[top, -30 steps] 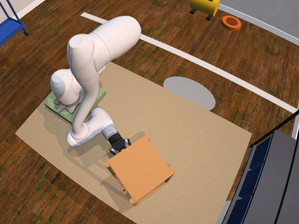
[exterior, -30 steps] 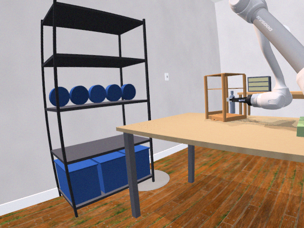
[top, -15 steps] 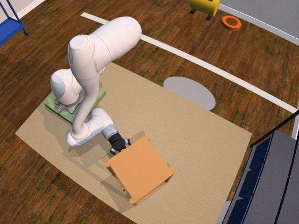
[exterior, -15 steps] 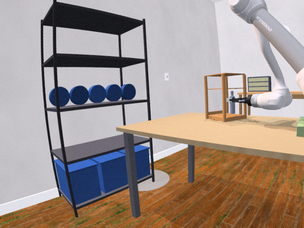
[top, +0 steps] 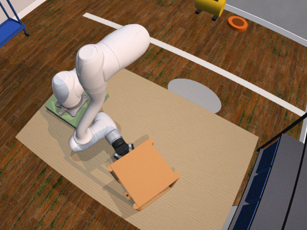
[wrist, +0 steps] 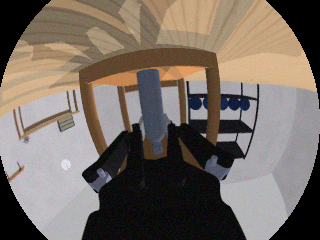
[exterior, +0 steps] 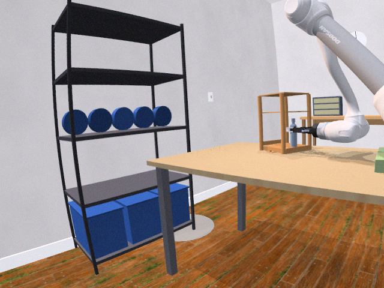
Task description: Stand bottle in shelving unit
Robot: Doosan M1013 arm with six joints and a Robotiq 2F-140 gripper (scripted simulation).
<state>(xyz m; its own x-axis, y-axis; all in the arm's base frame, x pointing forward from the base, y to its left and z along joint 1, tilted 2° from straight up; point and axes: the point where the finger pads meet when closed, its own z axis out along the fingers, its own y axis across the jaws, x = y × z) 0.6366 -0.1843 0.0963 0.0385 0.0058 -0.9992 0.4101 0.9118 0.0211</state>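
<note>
The grey-blue bottle is 10 mm above my hand. Round my hand: wooden shelving unit (60 mm ahead, 40 mm above, 30 mm to the right).
</note>
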